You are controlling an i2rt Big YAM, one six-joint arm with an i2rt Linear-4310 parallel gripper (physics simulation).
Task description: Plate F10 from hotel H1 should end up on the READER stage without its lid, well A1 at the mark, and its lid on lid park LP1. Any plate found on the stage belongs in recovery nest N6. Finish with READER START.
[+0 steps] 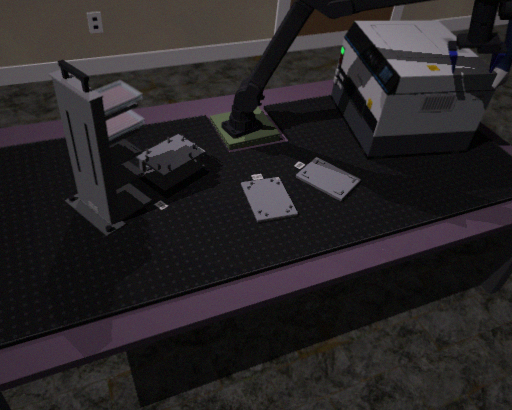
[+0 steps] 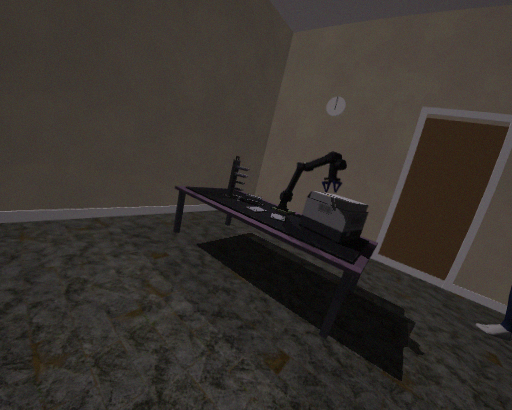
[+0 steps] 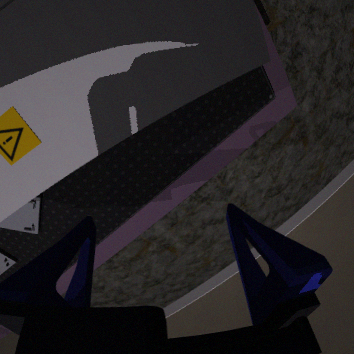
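Pixels of known places: gripper, fingertip midpoint: (image 1: 471,72) (image 2: 330,192) (image 3: 159,216); arm's base at its link origin: (image 1: 242,127) (image 2: 281,209).
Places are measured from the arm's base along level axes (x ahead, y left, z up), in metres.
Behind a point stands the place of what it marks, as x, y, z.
My gripper (image 1: 473,70) @[0.452, 0.454, 0.320] (image 2: 332,191) @[0.452, 0.454, 0.320] (image 3: 159,216) @[0.452, 0.454, 0.320] is open and empty, pointing down above the reader's far side. The white and grey reader (image 1: 425,112) @[0.384, 0.417, 0.160] (image 2: 325,212) @[0.402, 0.457, 0.165] (image 3: 55,130) @[0.368, 0.456, 0.286] has a green light on its front. No stage shows outside its housing. The hotel tower (image 1: 82,145) @[0.148, -0.566, 0.216] (image 2: 233,179) @[0.170, -0.530, 0.170] stands at the left. Two pinkish plates, an upper one (image 1: 117,98) @[0.141, -0.465, 0.313] and a lower one (image 1: 123,125) @[0.150, -0.462, 0.242], sit on its shelves, partly hidden by the tower. Two flat grey nests, one (image 1: 269,198) @[0.335, -0.123, -0.001] (image 2: 256,208) @[0.320, -0.131, -0.002] and another (image 1: 328,178) @[0.351, 0.088, 0.000] (image 2: 278,217) @[0.368, 0.106, 0.001], lie mid-table. Their labels are unreadable.
A tilted grey nest (image 1: 172,155) @[0.086, -0.304, 0.049] with corner pins stands beside the hotel. The arm's green base (image 1: 256,137) @[0.073, 0.009, 0.002] is between it and the reader. The purple table edge (image 1: 240,285) @[0.540, -0.353, -0.025] (image 3: 165,202) @[0.694, 0.311, -0.024] borders the dark mat. Someone's foot (image 2: 494,329) shows on the floor.
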